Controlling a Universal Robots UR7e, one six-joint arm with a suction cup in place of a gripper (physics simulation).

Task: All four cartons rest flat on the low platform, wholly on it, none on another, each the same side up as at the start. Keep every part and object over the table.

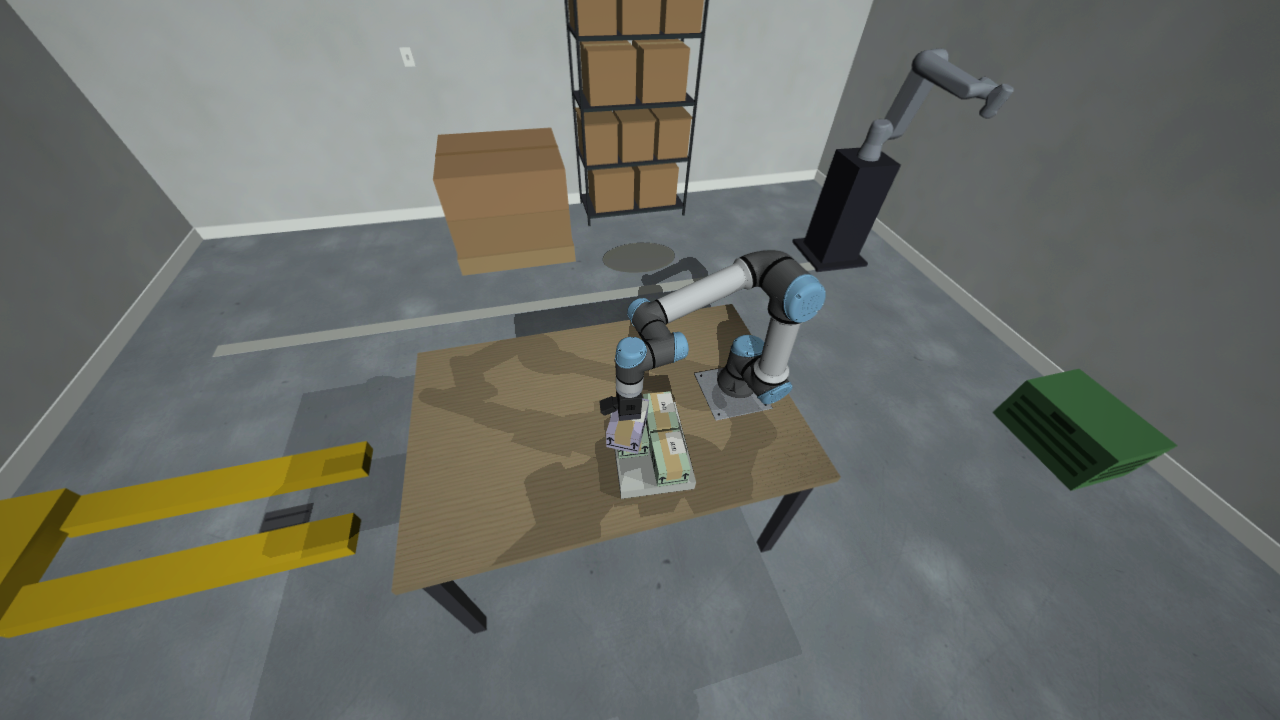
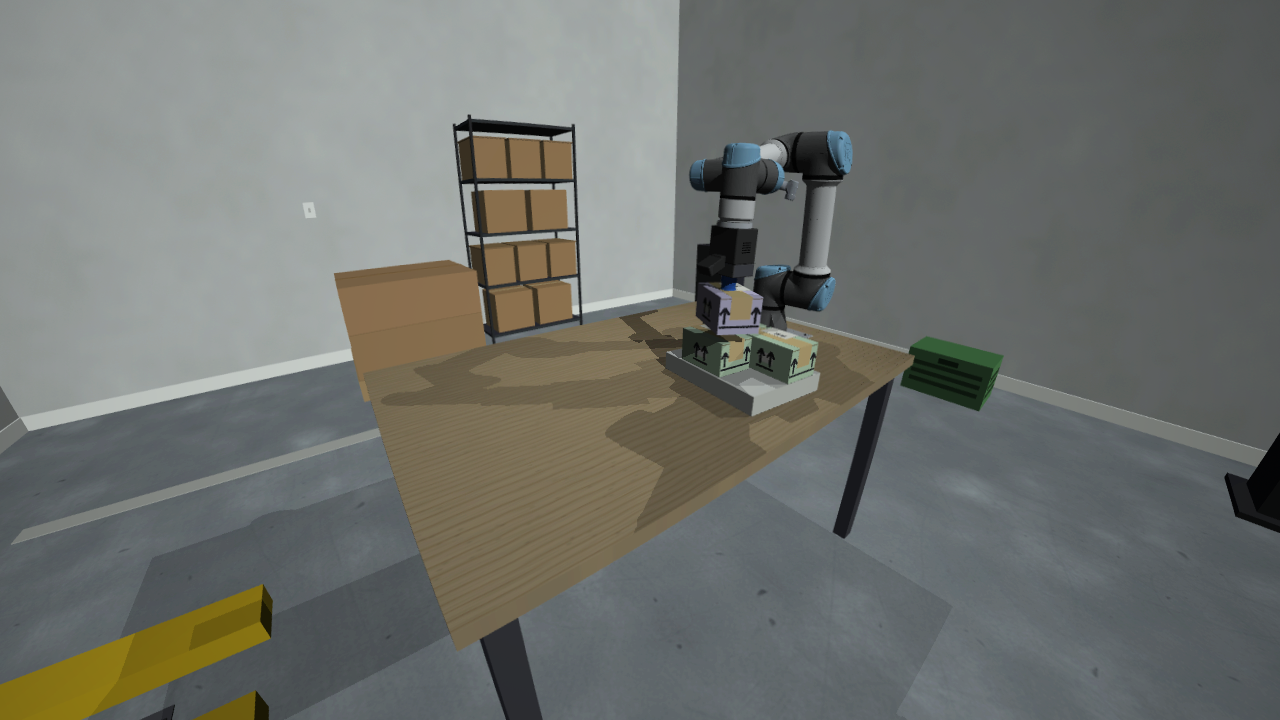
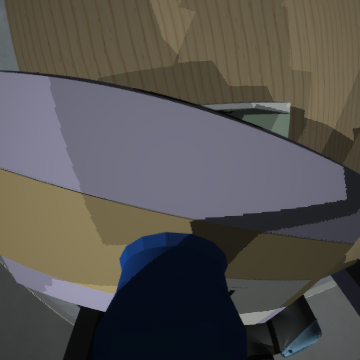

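The purple carton (image 1: 624, 431) (image 2: 739, 310) (image 3: 175, 165) hangs from my suction cup (image 2: 730, 286) (image 3: 172, 245), which sits on its taped top. It is level and turned a little against the green cartons. It is over the left green carton (image 2: 718, 354), covering much of it; whether they touch I cannot tell. Two more green cartons, one at the back right (image 1: 662, 413) and one at the front right (image 1: 670, 456), stand on the low platform (image 1: 635, 481) (image 2: 747, 402) in a row. All three green cartons rest flat. Bare platform shows at the front left.
The wooden table (image 1: 501, 483) (image 2: 537, 447) extends left of the platform. My arm's base plate (image 1: 716, 404) is behind and right of the cartons. On the floor beyond are a large brown box (image 1: 505, 201) (image 2: 411, 313), a green crate (image 1: 1096, 420) (image 2: 953, 371) and yellow forks (image 1: 214, 483).
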